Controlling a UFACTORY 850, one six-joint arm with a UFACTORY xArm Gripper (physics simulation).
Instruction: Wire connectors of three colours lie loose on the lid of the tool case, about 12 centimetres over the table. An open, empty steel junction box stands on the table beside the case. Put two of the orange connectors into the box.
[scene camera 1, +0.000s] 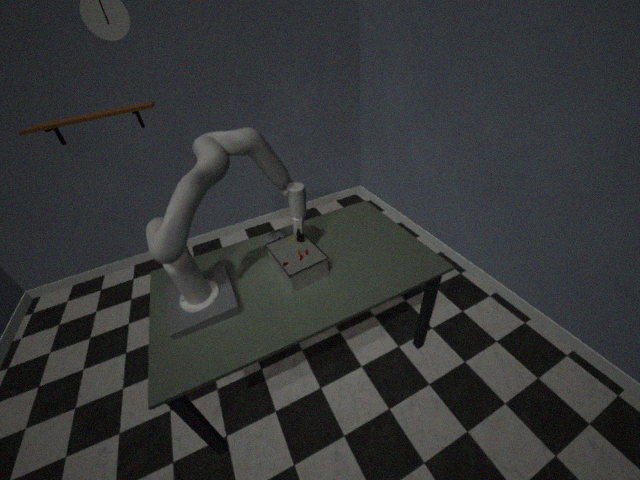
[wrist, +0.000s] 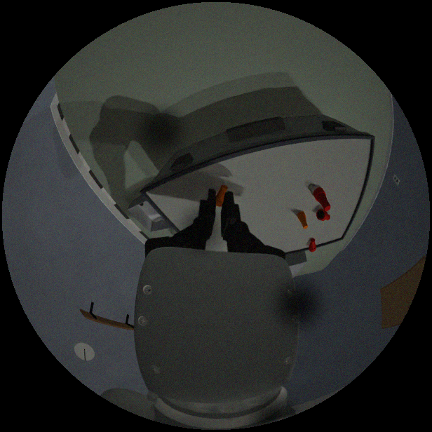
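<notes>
My gripper (scene camera 1: 300, 239) (wrist: 218, 200) is at the far part of the tool case lid (scene camera 1: 283, 253) (wrist: 265, 172), its fingers close together on an orange connector (wrist: 222, 197) that shows between the tips. A second orange connector (scene camera 1: 299, 253) (wrist: 303, 219) lies on the lid near the red ones. A yellow connector (scene camera 1: 291, 239) shows beside the fingers in the scene view; it does not show in the wrist view. The steel junction box (wrist: 148, 216) stands beside the case at the left of the wrist view; its inside is too dark and partly hidden to tell what it holds.
Red connectors (scene camera 1: 285, 264) (wrist: 321, 197) lie on the lid, one near its edge. The case stands on the green table (scene camera 1: 361, 268) (wrist: 200, 55). The arm's base plate (scene camera 1: 227, 304) is on the table left of the case. A wall shelf (scene camera 1: 87, 118) hangs behind the arm.
</notes>
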